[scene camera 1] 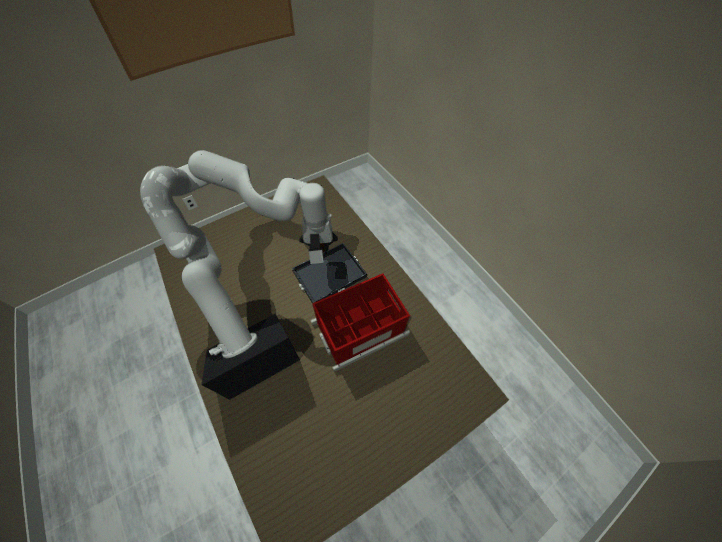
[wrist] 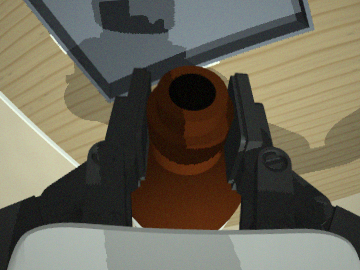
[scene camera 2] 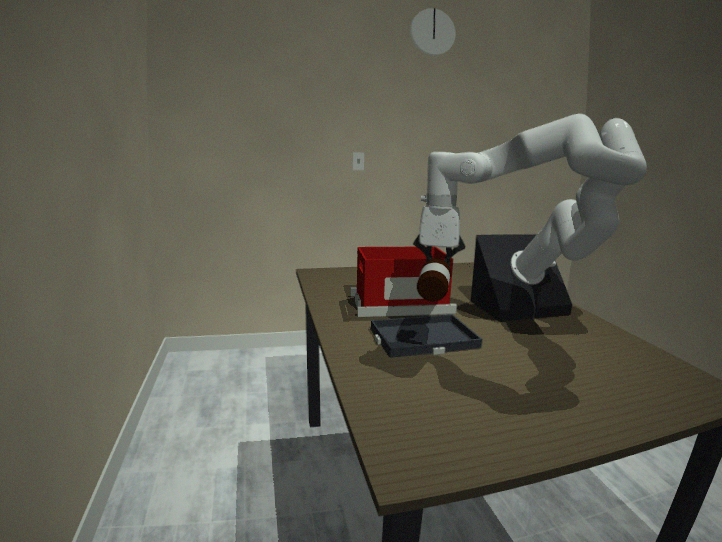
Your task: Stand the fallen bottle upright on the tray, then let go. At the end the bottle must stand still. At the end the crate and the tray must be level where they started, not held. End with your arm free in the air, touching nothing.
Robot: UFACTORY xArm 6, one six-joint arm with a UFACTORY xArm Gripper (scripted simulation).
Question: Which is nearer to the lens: the bottle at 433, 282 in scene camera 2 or the tray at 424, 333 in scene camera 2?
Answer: The bottle.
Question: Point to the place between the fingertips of my gripper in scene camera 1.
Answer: At 320, 251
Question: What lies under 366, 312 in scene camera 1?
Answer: A red crate.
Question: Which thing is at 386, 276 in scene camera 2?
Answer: A red crate.
